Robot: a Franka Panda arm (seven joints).
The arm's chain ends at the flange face. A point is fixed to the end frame.
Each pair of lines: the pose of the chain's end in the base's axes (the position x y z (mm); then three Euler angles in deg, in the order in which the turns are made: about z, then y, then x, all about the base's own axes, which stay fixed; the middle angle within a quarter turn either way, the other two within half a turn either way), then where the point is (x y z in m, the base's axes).
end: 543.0, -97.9, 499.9, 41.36, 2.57, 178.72
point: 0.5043 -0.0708 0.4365
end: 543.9, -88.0, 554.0, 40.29, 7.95, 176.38
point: 0.5107 -0.0645 0.4862
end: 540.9, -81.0, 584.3, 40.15, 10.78, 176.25
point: 0.5110 -0.0578 0.5148
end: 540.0, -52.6, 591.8, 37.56, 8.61, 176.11
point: 0.5063 -0.0315 0.5234
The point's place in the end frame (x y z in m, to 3 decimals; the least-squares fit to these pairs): -0.050 0.006 0.061
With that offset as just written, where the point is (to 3 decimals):
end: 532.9, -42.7, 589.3, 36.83, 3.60, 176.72
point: 0.493 -0.021 0.524
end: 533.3, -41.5, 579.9, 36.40, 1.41, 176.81
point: 0.491 -0.020 0.517
